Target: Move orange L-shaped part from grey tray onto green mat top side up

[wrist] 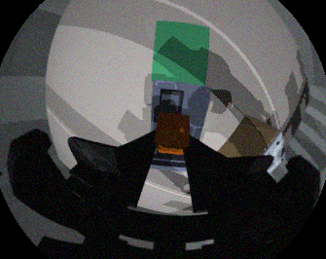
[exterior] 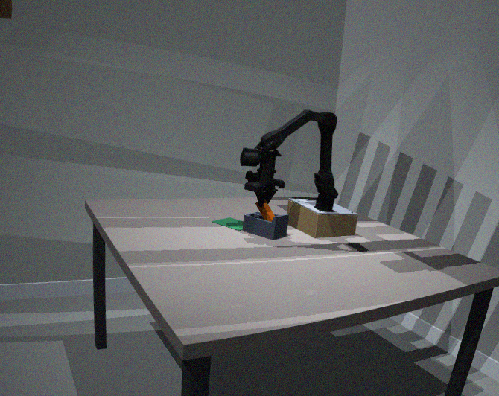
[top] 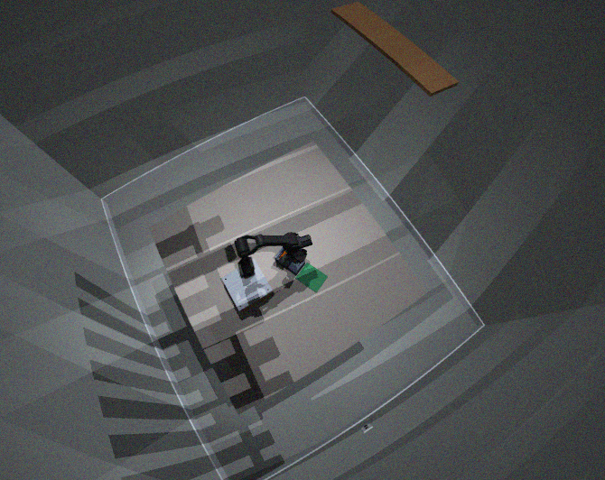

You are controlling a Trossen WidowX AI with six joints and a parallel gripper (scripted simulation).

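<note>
My gripper tip is 60 mm short of the green mat, 130 mm to the left of it and 120 mm above it. From my gripper tip the other things lie so: orange L-shaped part 30 mm behind, 20 mm to the left, 30 mm below.
</note>
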